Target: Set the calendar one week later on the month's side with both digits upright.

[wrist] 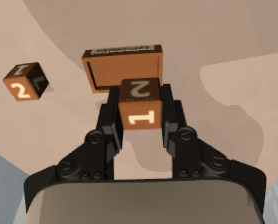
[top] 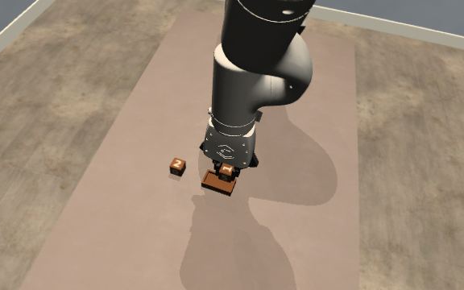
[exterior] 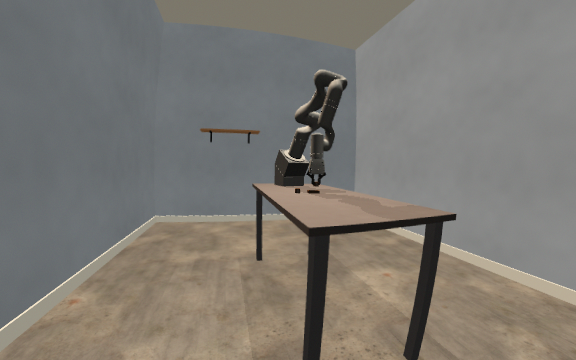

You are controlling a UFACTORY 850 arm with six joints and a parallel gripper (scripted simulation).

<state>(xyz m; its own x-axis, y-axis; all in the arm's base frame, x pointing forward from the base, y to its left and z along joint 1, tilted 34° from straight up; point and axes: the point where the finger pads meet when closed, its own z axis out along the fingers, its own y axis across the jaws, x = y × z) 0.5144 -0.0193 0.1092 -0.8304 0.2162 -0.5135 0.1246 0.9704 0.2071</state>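
Now: hand 20 mm to the left of the wooden tray and 70 mm above it. The rest, counted from my hand: wooden cube (20 mm behind, 120 mm to the right, 60 mm below).
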